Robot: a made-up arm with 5 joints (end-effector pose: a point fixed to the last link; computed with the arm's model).
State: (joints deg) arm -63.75 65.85 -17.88 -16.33 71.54
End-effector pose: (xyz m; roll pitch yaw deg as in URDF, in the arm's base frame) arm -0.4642 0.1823 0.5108 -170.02 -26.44 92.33
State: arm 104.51 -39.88 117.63 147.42 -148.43
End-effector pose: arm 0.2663 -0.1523 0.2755 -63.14 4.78 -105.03
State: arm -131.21 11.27 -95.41 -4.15 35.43
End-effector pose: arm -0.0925 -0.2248 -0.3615 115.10 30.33 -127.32
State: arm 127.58 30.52 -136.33 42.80 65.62
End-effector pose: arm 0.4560 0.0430 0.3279 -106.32 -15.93 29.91
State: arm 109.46 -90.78 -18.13 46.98 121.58
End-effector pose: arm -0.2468 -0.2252 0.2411 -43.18 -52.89 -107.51
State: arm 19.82 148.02 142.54 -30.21 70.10
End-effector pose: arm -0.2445 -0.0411 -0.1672 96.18 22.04 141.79
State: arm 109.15 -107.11 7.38 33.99 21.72
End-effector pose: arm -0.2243 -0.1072 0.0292 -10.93 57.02 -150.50
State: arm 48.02 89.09 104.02 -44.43 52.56
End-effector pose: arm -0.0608 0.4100 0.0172 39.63 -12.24 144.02
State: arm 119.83 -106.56 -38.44 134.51 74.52
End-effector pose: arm -0.1620 -0.0978 0.1136 55.13 -25.42 110.07
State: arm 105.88 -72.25 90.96 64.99 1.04
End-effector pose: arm 0.2864 -0.0526 0.0601 159.83 15.13 17.95
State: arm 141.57 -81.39 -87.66 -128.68 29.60
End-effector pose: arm -0.0535 -0.5100 0.2989 146.30 -25.81 168.63
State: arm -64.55 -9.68 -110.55 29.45 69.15
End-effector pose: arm -0.4261 -0.2300 -0.0423 69.37 9.73 -161.89
